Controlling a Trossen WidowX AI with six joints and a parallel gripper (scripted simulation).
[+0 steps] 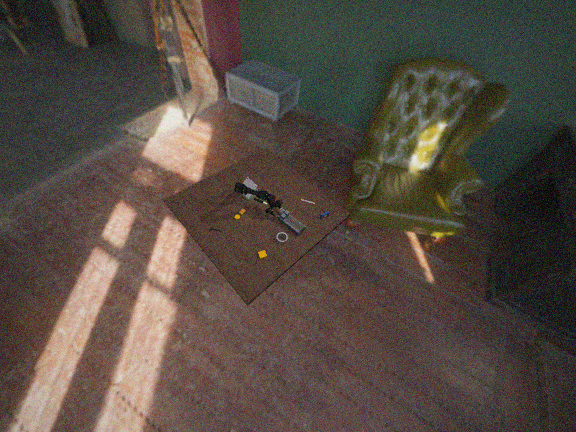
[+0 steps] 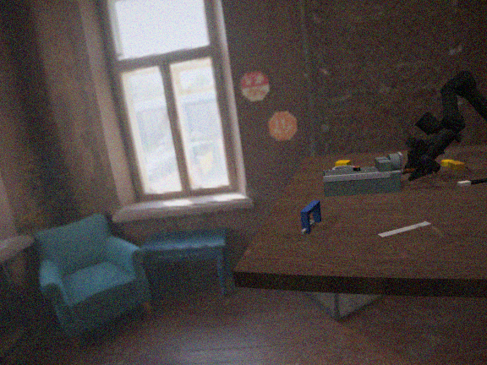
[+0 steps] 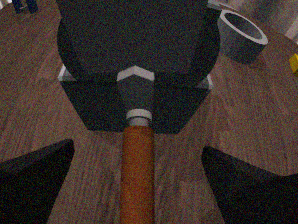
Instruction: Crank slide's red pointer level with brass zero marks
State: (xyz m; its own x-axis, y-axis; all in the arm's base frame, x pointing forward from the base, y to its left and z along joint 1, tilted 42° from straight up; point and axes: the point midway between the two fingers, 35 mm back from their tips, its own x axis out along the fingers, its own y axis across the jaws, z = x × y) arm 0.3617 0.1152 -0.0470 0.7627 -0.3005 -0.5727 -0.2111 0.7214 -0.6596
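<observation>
The crank handle is 20 mm behind my gripper tip and 20 mm above it. Also, from my gripper tip: yellow block 340 mm to the right, 270 mm ahead, 20 mm below; then white strip 360 mm to the left, 40 mm below, 10 mm ahead; then red pointer 170 mm ahead, 40 mm to the left, 40 mm above.
</observation>
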